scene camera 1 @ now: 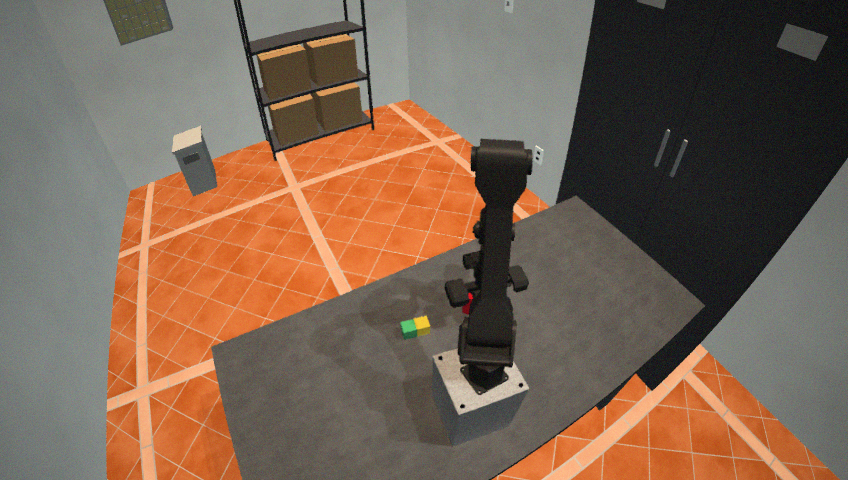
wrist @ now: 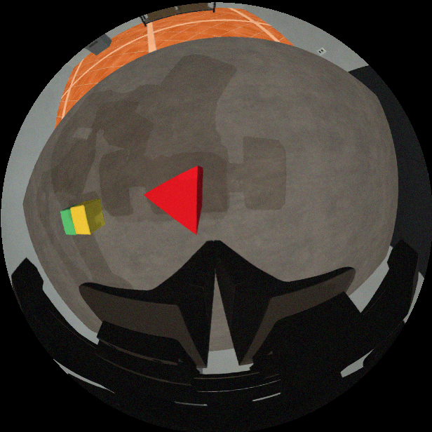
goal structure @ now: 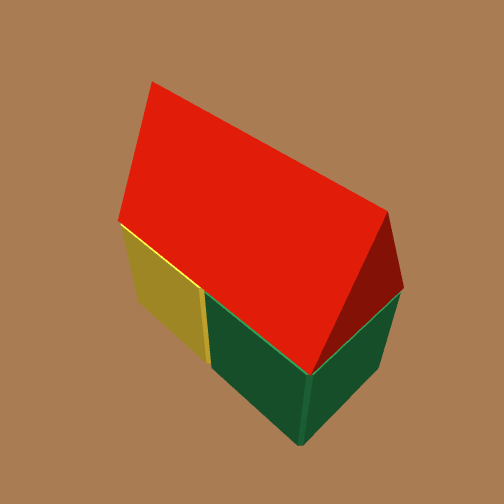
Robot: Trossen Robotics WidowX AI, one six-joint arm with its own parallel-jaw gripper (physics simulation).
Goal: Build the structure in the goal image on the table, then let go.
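Frame: origin at the arm's base, x back, y right, z up, level; millimetres.
Where they show: arm's base at its link origin: [scene camera 1: 484,374].
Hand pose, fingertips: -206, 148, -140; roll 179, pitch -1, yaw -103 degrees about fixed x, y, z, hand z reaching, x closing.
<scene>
Things, the pixels of their centre, and the offset from my fingertips, as dx, dy, dz. Level surfaces: height alone.
- green cube at the middle of its body: [scene camera 1: 408,329] -53, -175, -40
- yellow cube at the middle of its body: [scene camera 1: 421,326] -47, -142, -40
- grey table at its surface level: dz -56
A green cube [scene camera 1: 408,329] [wrist: 67,222] and a yellow cube [scene camera 1: 421,325] [wrist: 80,220] rest on the table side by side, touching. A red triangular block [scene camera 1: 467,303] [wrist: 180,197] lies apart from them, to their right, with a triangular face up towards the wrist camera; the arm partly hides it in the scene view. My gripper [wrist: 213,246] is shut and empty. In the wrist view its fingertips meet just below the red block, with table showing between; their height above the table is hard to tell. The arm hides the fingertips in the scene view.
The grey table [scene camera 1: 601,261] [wrist: 320,125] carries the arm's pedestal [scene camera 1: 482,410] near its front edge. Black cabinets [scene camera 1: 630,107] stand beyond its right side. A shelf unit [scene camera 1: 306,36] with boxes and a grey bin [scene camera 1: 199,169] stand on the floor behind.
</scene>
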